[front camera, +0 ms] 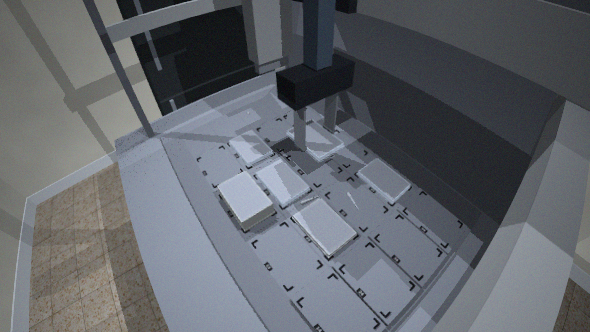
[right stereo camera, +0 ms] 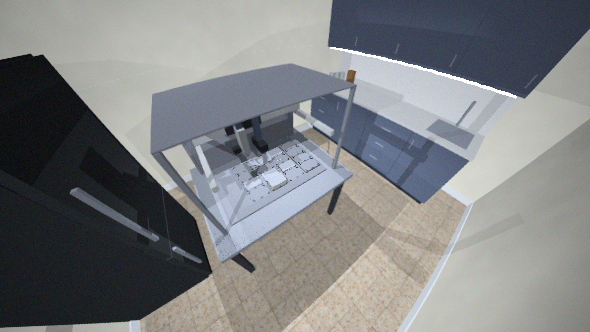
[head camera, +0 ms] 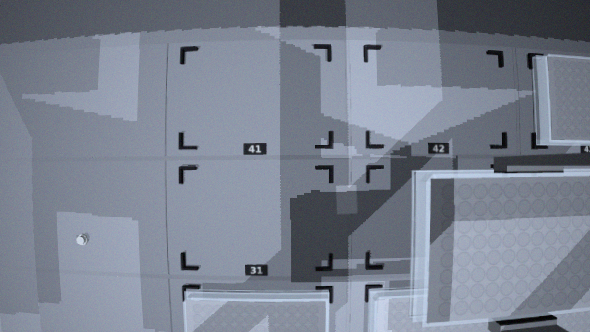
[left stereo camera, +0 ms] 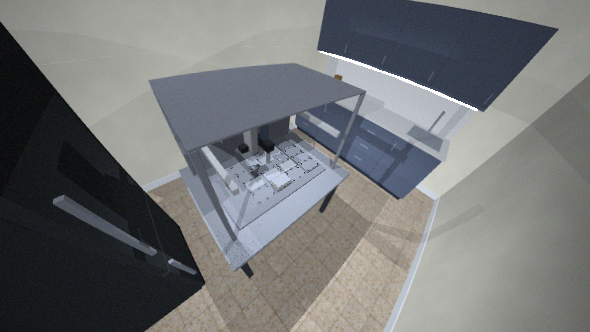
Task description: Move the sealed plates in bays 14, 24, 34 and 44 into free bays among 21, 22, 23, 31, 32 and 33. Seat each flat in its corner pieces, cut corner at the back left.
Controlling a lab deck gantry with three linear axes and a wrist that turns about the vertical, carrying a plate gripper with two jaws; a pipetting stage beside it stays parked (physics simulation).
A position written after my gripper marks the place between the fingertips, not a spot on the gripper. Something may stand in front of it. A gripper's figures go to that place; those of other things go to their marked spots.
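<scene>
My gripper [front camera: 314, 138] is 61 cm from the lens; a tall pale block [front camera: 250, 206] is 55 cm from the lens.
</scene>
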